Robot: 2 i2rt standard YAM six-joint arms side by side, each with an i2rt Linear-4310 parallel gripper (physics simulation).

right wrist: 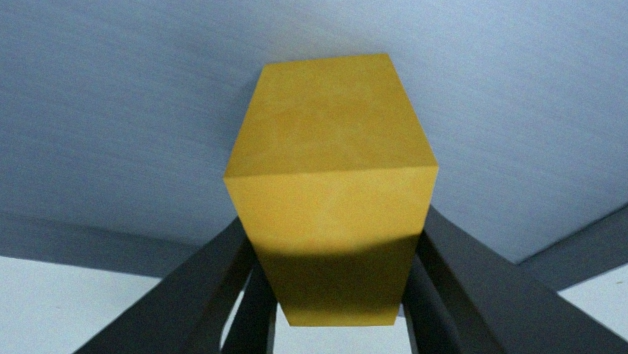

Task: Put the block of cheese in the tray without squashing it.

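Observation:
The yellow block of cheese (332, 210) is between the two dark fingers of my right gripper (333, 186), which is shut on it. Its sides look straight, with no dent showing. The block is over the blue-grey floor of the tray (75, 246), inside the tray's walls, with a faint shadow beside its upper left edge. Whether its underside touches the tray floor cannot be told from this view. My left gripper does not show in the right wrist view.
The tray's darker walls run along the lower left and the lower right and meet behind the fingers. A pale table top (60, 305) shows beyond them at the bottom of the view.

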